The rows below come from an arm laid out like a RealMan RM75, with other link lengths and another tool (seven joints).
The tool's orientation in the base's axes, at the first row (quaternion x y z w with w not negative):
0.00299 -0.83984 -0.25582 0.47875
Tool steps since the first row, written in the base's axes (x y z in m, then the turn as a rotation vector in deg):
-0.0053 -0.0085 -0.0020 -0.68 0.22 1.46
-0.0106 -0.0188 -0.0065 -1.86 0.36 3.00
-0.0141 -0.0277 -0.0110 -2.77 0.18 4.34
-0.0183 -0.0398 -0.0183 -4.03 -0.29 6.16
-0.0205 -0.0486 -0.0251 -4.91 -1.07 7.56
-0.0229 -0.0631 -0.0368 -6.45 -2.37 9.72
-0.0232 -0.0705 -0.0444 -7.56 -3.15 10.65
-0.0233 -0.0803 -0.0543 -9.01 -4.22 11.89
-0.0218 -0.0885 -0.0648 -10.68 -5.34 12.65
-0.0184 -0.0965 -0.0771 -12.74 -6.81 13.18
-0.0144 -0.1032 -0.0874 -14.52 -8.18 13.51
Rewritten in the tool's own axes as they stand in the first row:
0.0034 -0.0095 0.0015 1.49 0.66 0.04
0.0052 -0.0217 0.0032 3.33 1.16 0.42
0.0057 -0.0322 0.0041 4.94 1.37 0.53
0.0052 -0.0469 0.0053 7.20 1.45 0.59
0.0031 -0.0580 0.0061 8.99 1.16 0.39
-0.0014 -0.0763 0.0066 11.89 0.60 0.19
-0.0054 -0.0860 0.0068 13.43 0.06 0.37
-0.0109 -0.0989 0.0068 15.48 -0.69 0.57
-0.0181 -0.1102 0.0064 17.27 -1.73 1.13
-0.0278 -0.1216 0.0053 19.18 -3.27 1.94
-0.0366 -0.1310 0.0034 20.75 -4.75 2.66

